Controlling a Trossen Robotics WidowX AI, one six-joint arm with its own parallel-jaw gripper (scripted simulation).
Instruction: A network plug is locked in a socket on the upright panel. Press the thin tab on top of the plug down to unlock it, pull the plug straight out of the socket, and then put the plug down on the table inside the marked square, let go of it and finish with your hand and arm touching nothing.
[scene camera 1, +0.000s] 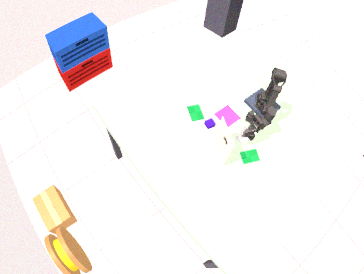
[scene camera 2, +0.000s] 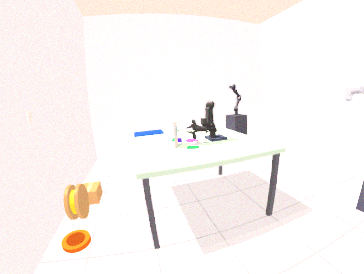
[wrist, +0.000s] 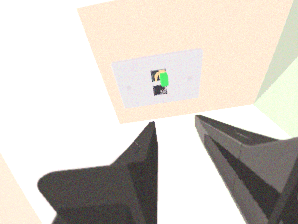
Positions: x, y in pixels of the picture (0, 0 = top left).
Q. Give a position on an upright panel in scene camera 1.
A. At 221, 147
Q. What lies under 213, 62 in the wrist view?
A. An upright panel.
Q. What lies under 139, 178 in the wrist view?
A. My gripper.
